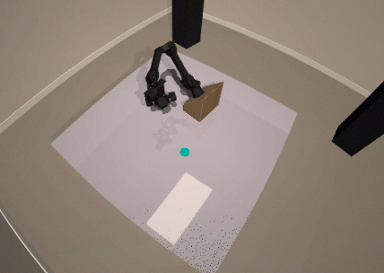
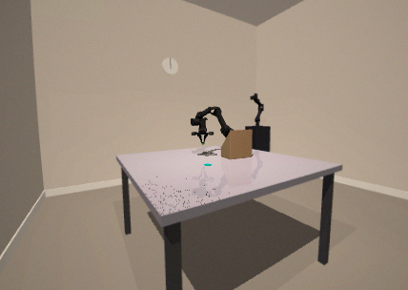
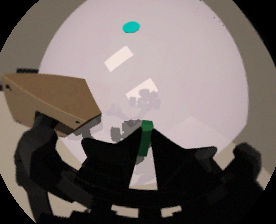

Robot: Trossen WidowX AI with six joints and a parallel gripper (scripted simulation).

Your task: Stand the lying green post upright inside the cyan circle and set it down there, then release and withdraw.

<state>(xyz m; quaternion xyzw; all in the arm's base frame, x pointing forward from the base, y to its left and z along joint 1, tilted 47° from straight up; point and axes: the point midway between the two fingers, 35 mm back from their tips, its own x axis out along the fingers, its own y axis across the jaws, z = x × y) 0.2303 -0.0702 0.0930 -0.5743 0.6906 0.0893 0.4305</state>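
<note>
My gripper tip is now 8 cm short of the cyan circle, 29 cm to the right of it and 11 cm above it. Also, from my gripper tip: green post: 1 cm behind, 2 cm to the right.
</note>
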